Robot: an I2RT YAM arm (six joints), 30 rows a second.
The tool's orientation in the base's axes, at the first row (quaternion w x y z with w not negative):
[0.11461 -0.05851 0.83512 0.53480]
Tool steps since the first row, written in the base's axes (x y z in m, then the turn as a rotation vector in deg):
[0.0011 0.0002 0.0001 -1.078 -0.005 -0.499]
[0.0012 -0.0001 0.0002 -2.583 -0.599 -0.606]
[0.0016 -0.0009 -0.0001 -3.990 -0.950 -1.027]
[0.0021 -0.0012 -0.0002 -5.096 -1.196 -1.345]
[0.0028 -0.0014 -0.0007 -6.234 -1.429 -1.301]
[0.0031 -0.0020 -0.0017 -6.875 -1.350 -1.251]
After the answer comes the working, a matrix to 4 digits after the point.
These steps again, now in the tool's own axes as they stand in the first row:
[-0.0011 -0.0001 0.0003 1.169 -0.204 0.057]
[-0.0012 -0.0001 0.0000 2.636 -0.216 -0.632]
[-0.0015 -0.0008 -0.0006 4.095 -0.425 -0.963]
[-0.0020 -0.0011 -0.0007 5.239 -0.564 -1.201]
[-0.0026 -0.0018 -0.0006 6.322 -0.373 -1.576]
[-0.0026 -0.0030 -0.0007 6.932 -0.155 -1.607]

The tool's axes in the first row as the columns of a matrix, in the base's axes (rounded; the answer above uses it unrounded):
[-0.9669 -0.2203 0.1288]
[0.0249 0.4211 0.9067]
[-0.2540 0.8798 -0.4017]

